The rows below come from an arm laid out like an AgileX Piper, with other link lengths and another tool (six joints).
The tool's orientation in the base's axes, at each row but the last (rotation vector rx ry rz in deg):
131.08 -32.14 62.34
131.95 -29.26 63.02
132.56 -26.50 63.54
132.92 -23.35 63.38
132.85 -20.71 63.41
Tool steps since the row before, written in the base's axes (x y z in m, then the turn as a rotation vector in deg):
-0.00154 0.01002 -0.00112 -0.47 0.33 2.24
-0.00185 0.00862 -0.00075 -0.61 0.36 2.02
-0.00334 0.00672 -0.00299 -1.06 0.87 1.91
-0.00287 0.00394 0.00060 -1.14 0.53 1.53
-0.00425 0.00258 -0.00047 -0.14 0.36 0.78
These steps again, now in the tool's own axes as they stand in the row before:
-0.00315 -0.00714 -0.00657 1.47 0.67 -1.66
-0.00261 -0.00601 -0.00595 1.21 0.65 -1.64
-0.00490 -0.00462 -0.00446 0.81 0.44 -2.16
-0.00147 -0.00163 -0.00439 0.47 0.63 -1.82
-0.00305 -0.00035 -0.00394 0.52 0.05 -0.70

